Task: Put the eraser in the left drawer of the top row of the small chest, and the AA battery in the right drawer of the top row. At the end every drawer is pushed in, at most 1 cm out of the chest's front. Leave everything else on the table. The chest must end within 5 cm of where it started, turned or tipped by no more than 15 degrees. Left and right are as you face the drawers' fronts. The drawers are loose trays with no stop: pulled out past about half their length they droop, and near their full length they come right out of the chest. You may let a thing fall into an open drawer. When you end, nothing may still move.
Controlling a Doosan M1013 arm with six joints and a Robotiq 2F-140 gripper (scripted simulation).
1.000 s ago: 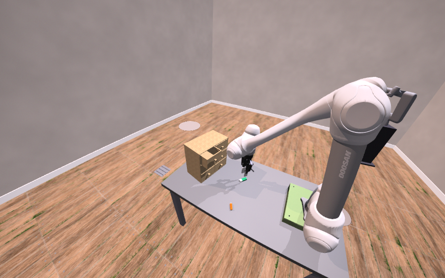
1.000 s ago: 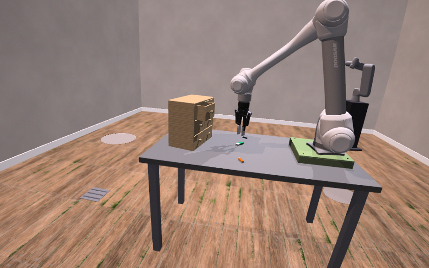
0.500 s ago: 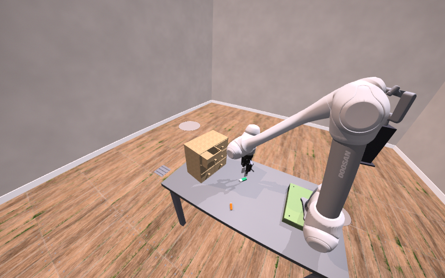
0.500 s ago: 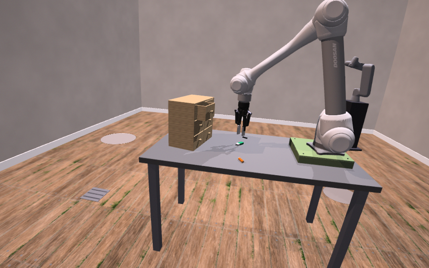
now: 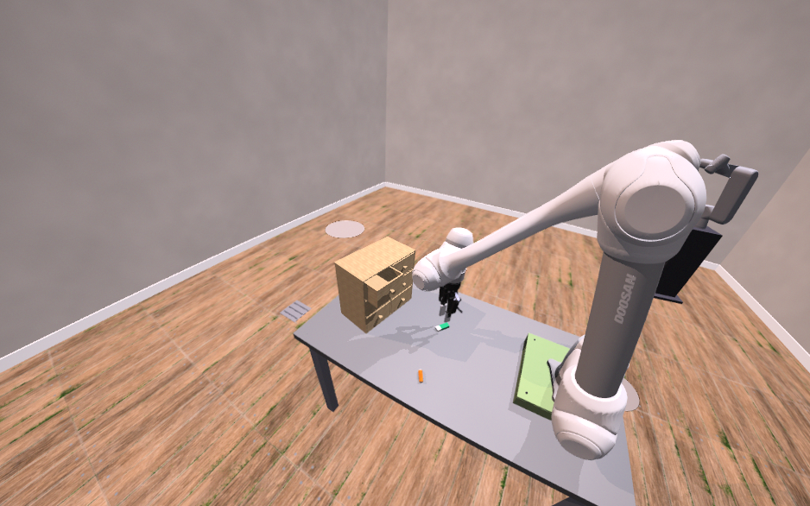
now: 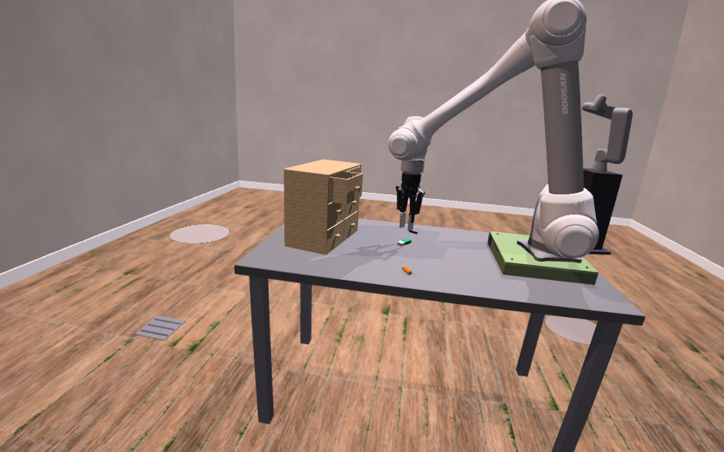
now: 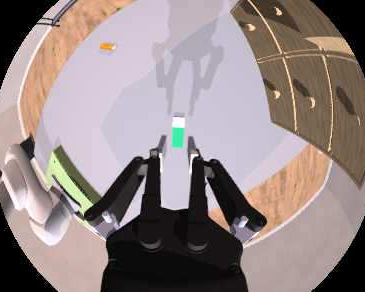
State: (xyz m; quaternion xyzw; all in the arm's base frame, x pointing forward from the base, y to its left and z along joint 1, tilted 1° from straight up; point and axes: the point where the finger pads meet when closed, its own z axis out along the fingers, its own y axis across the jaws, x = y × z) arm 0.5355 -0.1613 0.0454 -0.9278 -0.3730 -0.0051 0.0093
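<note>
The eraser lies 90 mm below my hand. From my hand the other things lie so: small dark object 150 mm to the right, 100 mm below, 60 mm behind; then orange AA battery 270 mm to the left, 90 mm below, 30 mm ahead.
</note>
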